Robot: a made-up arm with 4 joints. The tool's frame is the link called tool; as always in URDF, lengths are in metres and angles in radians. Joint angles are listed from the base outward. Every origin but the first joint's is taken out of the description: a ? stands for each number. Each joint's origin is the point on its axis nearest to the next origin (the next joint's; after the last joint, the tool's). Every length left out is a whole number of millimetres.
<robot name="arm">
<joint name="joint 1" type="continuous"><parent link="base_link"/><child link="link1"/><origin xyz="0 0 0.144"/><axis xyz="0 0 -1"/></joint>
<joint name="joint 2" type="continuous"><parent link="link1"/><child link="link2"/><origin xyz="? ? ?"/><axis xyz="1 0 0"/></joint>
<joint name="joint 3" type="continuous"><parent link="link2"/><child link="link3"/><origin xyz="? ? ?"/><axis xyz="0 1 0"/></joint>
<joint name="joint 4" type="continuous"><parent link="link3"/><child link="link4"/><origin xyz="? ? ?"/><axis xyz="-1 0 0"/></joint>
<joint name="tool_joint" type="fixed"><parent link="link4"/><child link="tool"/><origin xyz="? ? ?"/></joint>
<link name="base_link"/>
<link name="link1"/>
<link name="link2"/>
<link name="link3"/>
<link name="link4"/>
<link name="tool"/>
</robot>
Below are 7 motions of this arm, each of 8 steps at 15 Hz.
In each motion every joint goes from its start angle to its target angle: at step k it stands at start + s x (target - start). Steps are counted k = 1, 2, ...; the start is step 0. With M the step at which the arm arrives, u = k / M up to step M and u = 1 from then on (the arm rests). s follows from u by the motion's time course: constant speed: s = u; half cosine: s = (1 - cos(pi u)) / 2; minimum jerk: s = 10 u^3 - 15 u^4 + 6 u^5.
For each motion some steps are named. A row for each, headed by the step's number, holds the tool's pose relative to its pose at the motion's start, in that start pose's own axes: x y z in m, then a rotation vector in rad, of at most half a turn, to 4 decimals.
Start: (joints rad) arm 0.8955 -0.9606 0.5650 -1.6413
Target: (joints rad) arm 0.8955 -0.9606 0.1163 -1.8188
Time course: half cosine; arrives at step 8
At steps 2, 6, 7, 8:
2: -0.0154 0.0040 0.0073 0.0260 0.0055 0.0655
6: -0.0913 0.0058 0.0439 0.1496 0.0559 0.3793
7: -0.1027 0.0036 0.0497 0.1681 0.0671 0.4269
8: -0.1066 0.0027 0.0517 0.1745 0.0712 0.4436

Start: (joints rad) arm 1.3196 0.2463 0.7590 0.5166
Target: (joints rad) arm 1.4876 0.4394 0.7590 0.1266
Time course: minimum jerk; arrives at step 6
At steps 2, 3, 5, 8:
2: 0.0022 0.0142 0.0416 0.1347 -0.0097 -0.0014
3: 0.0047 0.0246 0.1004 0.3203 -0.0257 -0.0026
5: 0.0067 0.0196 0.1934 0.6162 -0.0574 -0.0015
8: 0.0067 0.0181 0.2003 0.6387 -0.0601 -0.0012

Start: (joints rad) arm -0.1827 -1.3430 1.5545 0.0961
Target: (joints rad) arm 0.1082 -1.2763 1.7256 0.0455
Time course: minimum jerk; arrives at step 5
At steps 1, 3, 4, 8:
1: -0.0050 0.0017 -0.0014 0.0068 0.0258 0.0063
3: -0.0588 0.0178 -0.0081 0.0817 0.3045 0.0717
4: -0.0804 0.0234 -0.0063 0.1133 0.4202 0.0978
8: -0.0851 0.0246 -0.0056 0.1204 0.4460 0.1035

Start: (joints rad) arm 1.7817 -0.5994 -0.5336 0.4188
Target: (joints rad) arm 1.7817 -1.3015 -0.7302 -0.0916
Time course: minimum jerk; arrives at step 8
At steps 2, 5, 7, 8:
2: -0.0022 -0.0121 -0.0026 -0.0094 -0.0332 0.0270
5: -0.0251 -0.0833 -0.0031 -0.0522 -0.2012 0.2476
7: -0.0397 -0.1132 0.0030 -0.0650 -0.2479 0.3662
8: -0.0407 -0.1151 0.0034 -0.0658 -0.2502 0.3740

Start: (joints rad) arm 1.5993 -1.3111 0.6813 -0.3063
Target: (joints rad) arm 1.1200 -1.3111 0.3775 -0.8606
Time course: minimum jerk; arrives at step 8
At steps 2, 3, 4, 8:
2: 0.0039 0.0048 0.0214 0.0495 -0.0717 0.0356
3: 0.0041 0.0113 0.0569 0.1317 -0.1858 0.1041
4: -0.0070 0.0161 0.1014 0.2385 -0.3250 0.2114
8: -0.0664 0.0045 0.1798 0.4630 -0.5858 0.5172

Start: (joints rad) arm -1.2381 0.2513 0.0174 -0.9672
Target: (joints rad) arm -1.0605 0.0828 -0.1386 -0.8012
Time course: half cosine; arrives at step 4
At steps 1, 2, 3, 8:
1: 0.0006 -0.0041 -0.0082 -0.0488 -0.0375 0.0090
2: 0.0044 -0.0162 -0.0275 -0.1690 -0.1260 0.0259
3: 0.0111 -0.0317 -0.0454 -0.2920 -0.2114 0.0361
8: 0.0146 -0.0390 -0.0522 -0.3438 -0.2457 0.0384

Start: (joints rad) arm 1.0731 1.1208 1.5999 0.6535
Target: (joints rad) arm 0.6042 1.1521 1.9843 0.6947
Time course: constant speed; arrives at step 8
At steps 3, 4, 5, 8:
3: -0.0917 -0.0030 -0.0391 -0.0919 0.2366 0.1892
4: -0.1231 -0.0083 -0.0471 -0.1223 0.3164 0.2512
5: -0.1543 -0.0157 -0.0525 -0.1526 0.3967 0.3128
8: -0.2439 -0.0486 -0.0522 -0.2422 0.6406 0.4944

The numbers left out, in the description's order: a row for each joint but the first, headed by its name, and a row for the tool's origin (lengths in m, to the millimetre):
joint 2: -0.016 -0.011 0
joint 3: 0 -0.056 -0.12
joint 4: 0.045 0 -0.057
tool: 0 0.286 -0.062

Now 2 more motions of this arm.
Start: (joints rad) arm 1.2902 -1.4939 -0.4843 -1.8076
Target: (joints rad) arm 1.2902 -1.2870 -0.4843 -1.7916
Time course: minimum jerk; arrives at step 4
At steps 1, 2, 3, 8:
1: -0.0006 -0.0007 0.0021 0.0173 -0.0097 0.0023
2: -0.0032 -0.0038 0.0098 0.0836 -0.0469 0.0111
3: -0.0059 -0.0073 0.0172 0.1498 -0.0841 0.0197
8: -0.0066 -0.0083 0.0191 0.1671 -0.0938 0.0218

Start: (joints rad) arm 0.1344 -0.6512 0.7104 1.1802
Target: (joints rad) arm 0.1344 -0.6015 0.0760 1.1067
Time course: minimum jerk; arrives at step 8
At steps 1, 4, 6, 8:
1: 0.0035 -0.0002 0.0008 0.0018 -0.0044 -0.0092
4: 0.1045 -0.0226 0.0329 0.0577 -0.1382 -0.2859
6: 0.1759 -0.0615 0.0680 0.1052 -0.2508 -0.5109
8: 0.1921 -0.0744 0.0782 0.1177 -0.2806 -0.5695

